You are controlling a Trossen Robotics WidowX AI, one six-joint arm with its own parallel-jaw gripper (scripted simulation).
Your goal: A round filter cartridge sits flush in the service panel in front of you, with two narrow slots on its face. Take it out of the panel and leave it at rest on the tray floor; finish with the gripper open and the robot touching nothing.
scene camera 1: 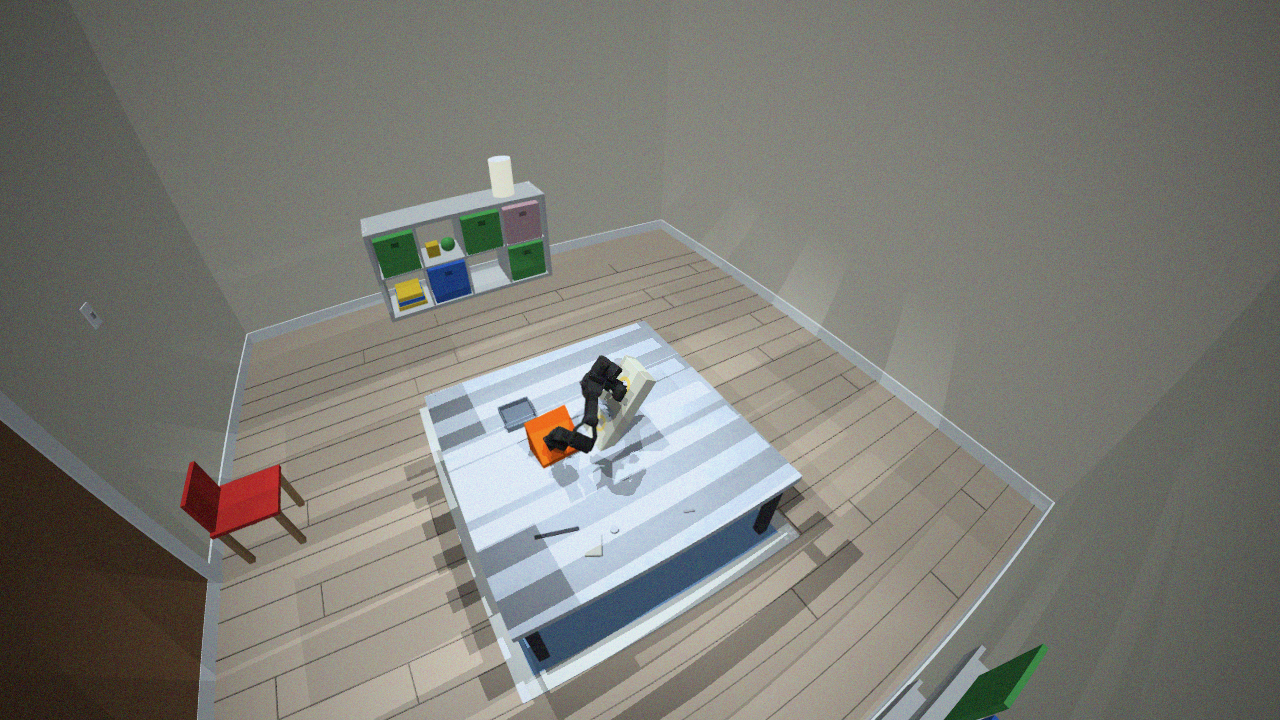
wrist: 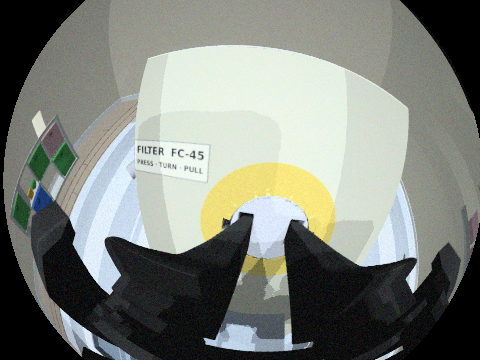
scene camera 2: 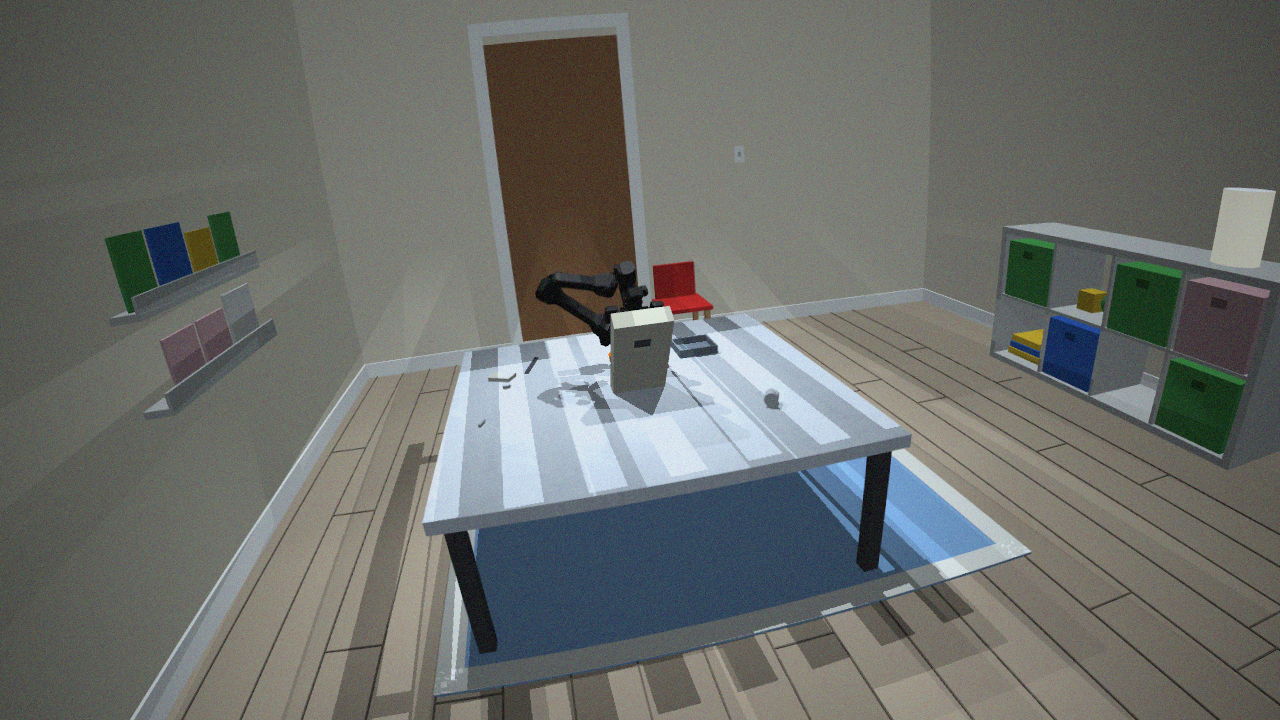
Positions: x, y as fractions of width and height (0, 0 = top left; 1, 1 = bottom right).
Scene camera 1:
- service panel: 0.50, 0.53
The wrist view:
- my gripper: 0.56, 0.62
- round filter cartridge: 0.57, 0.60
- service panel: 0.45, 0.35
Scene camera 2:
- my gripper: 0.50, 0.46
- service panel: 0.50, 0.47
